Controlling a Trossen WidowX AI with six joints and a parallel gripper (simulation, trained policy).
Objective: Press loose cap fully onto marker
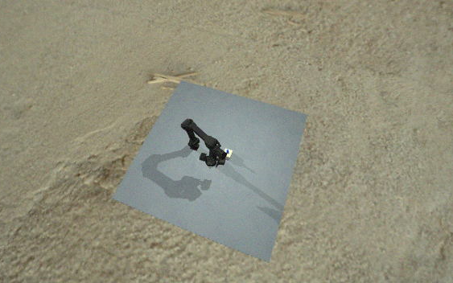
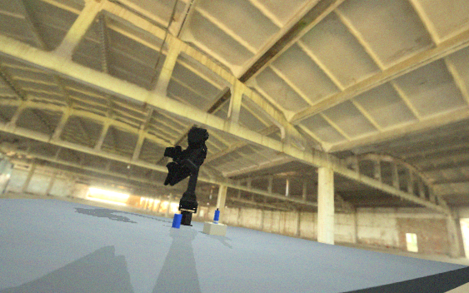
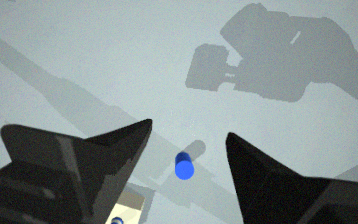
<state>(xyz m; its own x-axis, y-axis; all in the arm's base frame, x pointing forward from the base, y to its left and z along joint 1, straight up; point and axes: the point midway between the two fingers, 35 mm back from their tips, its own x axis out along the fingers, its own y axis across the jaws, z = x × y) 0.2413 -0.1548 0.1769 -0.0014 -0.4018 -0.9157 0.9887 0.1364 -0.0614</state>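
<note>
My gripper tip is 120 mm above the blue cap, 70 mm to the right of it and 20 mm past it. The rest, counted from my gripper tip: blue marker 190 mm to the left, 80 mm below, 50 mm ahead; then holder block 190 mm to the left, 130 mm below, 50 mm ahead.
</note>
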